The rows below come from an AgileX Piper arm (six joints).
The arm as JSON. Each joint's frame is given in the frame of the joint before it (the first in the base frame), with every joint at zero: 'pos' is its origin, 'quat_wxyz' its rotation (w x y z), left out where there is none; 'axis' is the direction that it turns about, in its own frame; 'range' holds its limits. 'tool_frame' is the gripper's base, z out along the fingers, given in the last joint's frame.
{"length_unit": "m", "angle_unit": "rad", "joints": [
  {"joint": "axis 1", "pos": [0.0, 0.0, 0.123], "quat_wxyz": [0.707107, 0.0, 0.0, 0.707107], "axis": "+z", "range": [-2.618, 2.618]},
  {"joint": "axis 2", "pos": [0.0, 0.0, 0.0], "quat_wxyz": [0.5, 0.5, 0.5, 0.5], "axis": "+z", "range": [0.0, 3.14]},
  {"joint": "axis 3", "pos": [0.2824, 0.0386, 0.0], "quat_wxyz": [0.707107, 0.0, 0.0, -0.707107], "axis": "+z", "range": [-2.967, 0.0]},
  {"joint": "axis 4", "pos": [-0.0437, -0.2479, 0.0], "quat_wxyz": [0.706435, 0.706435, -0.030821, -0.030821], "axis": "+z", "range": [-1.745, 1.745]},
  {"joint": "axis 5", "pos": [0.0, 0.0, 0.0], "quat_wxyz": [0.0, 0.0, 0.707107, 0.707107], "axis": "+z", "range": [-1.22, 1.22]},
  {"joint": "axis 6", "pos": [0.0, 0.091, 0.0], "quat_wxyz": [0.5, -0.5, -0.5, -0.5], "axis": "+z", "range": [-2.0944, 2.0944]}
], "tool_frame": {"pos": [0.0, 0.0, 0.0], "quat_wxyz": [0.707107, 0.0, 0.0, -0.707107]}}
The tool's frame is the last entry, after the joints.
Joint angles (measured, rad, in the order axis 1, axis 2, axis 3, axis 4, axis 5, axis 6), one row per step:
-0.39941 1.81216 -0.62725 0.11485 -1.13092 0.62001
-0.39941 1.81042 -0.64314 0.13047 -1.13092 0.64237
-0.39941 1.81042 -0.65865 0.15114 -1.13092 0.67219
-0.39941 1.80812 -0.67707 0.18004 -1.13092 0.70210
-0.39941 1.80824 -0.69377 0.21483 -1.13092 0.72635
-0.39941 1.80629 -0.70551 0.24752 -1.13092 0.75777
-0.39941 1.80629 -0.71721 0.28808 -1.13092 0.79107
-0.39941 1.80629 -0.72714 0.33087 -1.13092 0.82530
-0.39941 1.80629 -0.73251 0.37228 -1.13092 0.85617
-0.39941 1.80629 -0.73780 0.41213 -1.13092 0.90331
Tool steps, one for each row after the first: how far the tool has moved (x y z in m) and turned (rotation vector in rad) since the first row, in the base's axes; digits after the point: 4 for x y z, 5 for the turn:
0.0023 -0.0024 0.0041 0.01931 -0.02997 -0.01297
0.0044 -0.0051 0.0075 0.04809 -0.06305 -0.02962
0.0065 -0.0085 0.0124 0.07850 -0.10337 -0.05263
0.0080 -0.0122 0.0160 0.10812 -0.13906 -0.08062
0.0084 -0.0152 0.0192 0.14396 -0.17610 -0.10591
0.0085 -0.0187 0.0215 0.18520 -0.21516 -0.13755
0.0081 -0.0222 0.0233 0.22842 -0.25473 -0.17076
0.0069 -0.0252 0.0240 0.26927 -0.28877 -0.20337
0.0057 -0.0279 0.0246 0.32216 -0.33281 -0.23295

